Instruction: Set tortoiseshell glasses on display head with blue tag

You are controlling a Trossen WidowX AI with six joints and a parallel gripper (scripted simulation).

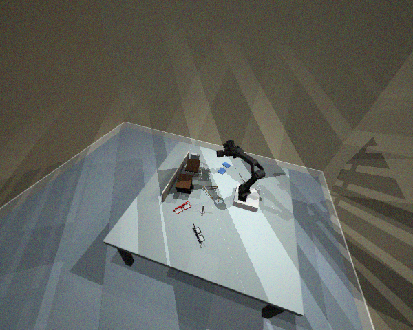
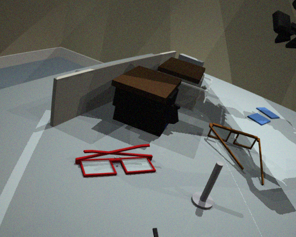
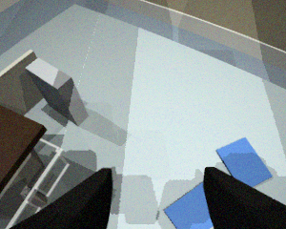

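Right now the grey peg stand is 5 cm behind my gripper tip, 47 cm to the left of it and 25 cm below it. From my gripper tip the other things lie so: white wall panel: 33 cm ahead, 24 cm to the left, 22 cm below; display head: 21 cm ahead, 11 cm to the left, 21 cm below.
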